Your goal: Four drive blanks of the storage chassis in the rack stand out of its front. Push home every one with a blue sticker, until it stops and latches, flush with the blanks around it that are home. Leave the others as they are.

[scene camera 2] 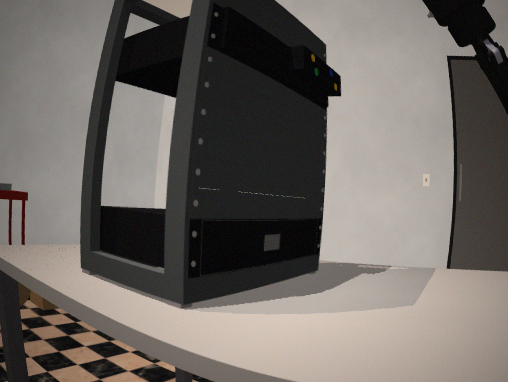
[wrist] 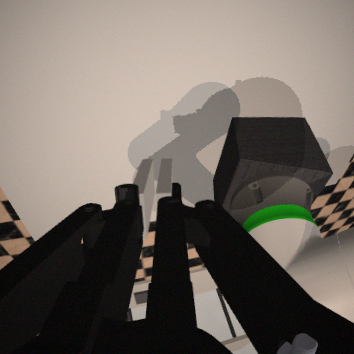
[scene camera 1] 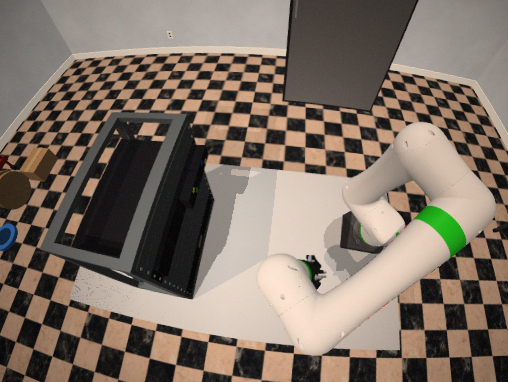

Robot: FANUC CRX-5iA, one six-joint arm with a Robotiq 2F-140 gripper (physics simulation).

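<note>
The dark rack [scene camera 1: 170,185] [scene camera 2: 176,150] holds a black storage chassis [scene camera 2: 250,47] at its top. Four blanks stand out of its front in two pairs. In the scene camera 2 view, the nearer pair has a yellow-sticker blank [scene camera 2: 313,58] above a green-sticker blank [scene camera 2: 316,72]. The farther pair has a blue-sticker blank [scene camera 2: 331,73] and, lower and to the right, another yellow-sticker blank [scene camera 2: 335,87]. My gripper [scene camera 1: 321,274] [wrist: 157,175] is shut and empty, away from the rack's front, nearer the arm's base. Its fingertips are cut off in the scene camera 2 view.
The rack and the arm's dark base block [scene camera 1: 352,235] [wrist: 270,137] stand on a pale table [scene camera 1: 240,300] [scene camera 2: 400,340]. A black unit with a grey label [scene camera 2: 230,245] sits low in the rack. A tall dark cabinet [scene camera 1: 345,55] [scene camera 2: 480,165] stands beyond the table.
</note>
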